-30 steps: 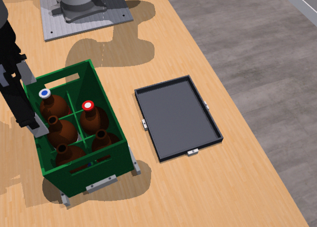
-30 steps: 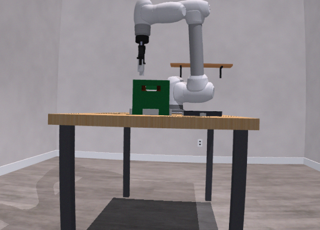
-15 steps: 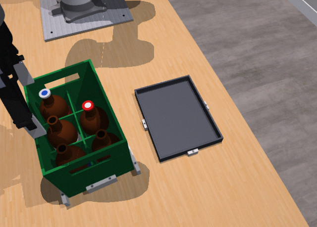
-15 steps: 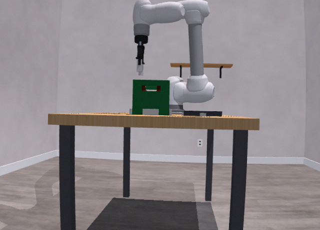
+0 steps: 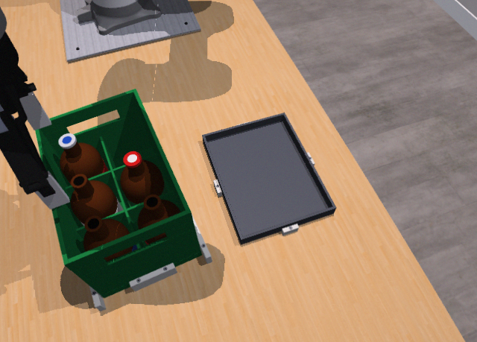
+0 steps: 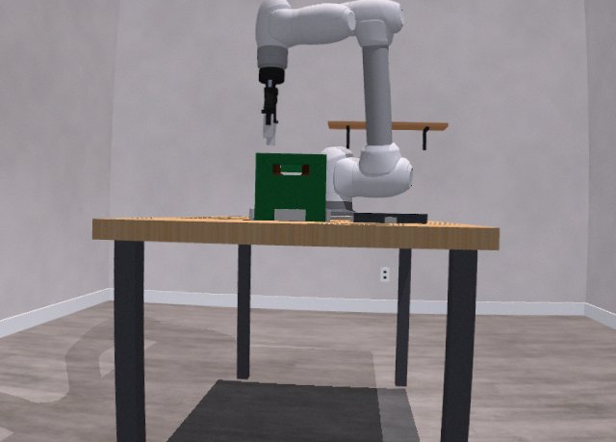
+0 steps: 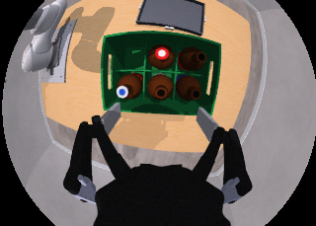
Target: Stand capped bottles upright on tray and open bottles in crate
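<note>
The green crate lies 15 cm below my hand and 7 cm to the left of it. Round my hand: dark tray (34 cm to the left, 22 cm below, 5 cm ahead).
</note>
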